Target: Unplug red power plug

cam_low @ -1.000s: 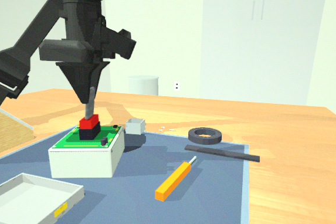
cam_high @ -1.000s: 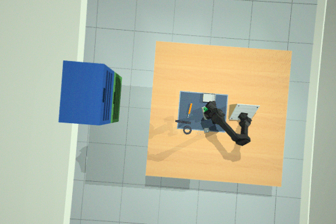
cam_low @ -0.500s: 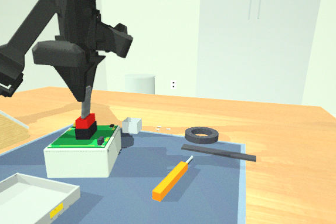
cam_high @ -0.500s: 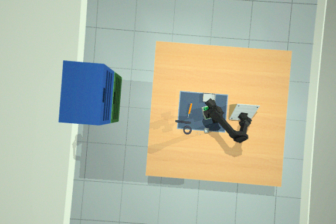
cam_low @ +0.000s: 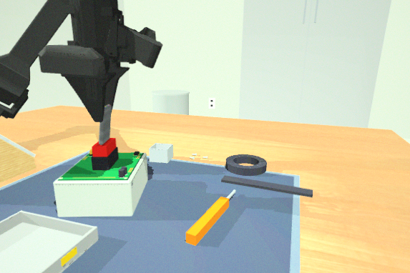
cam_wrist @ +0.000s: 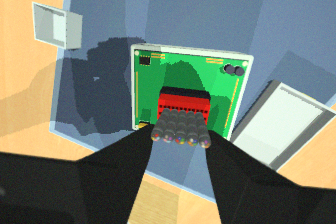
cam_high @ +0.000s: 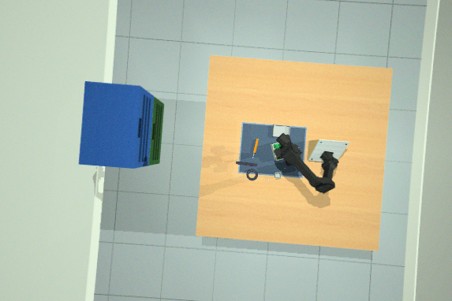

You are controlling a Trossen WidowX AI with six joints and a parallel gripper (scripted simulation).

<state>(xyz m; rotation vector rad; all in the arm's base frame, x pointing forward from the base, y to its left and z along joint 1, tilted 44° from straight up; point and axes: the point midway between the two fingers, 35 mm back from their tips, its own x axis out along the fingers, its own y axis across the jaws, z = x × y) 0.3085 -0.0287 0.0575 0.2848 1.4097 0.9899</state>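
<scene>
The red power plug lies 4 cm below my gripper tip. The rest, counted from my gripper tip: blue mat (12 cm below, 5 cm ahead); dark flat bar (22 cm ahead, 13 cm to the left, 12 cm below).
</scene>
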